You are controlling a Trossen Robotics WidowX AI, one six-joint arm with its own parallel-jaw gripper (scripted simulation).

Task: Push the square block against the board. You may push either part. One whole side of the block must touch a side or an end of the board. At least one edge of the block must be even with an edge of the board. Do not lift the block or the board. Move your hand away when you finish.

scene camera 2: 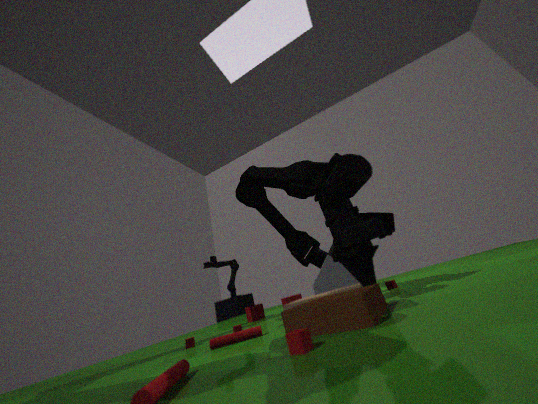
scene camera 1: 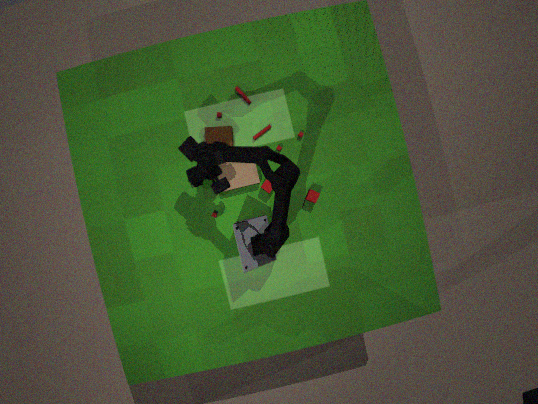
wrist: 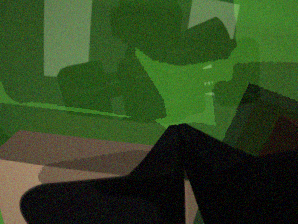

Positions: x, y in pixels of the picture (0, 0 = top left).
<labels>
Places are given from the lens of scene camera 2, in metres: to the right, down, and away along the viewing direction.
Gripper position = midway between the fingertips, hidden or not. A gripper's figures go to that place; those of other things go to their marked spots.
my gripper (scene camera 2: 374, 294): 0.17, 0.15, 0.34
brown square block (scene camera 2: 361, 308): 0.09, 0.11, 0.20
</labels>
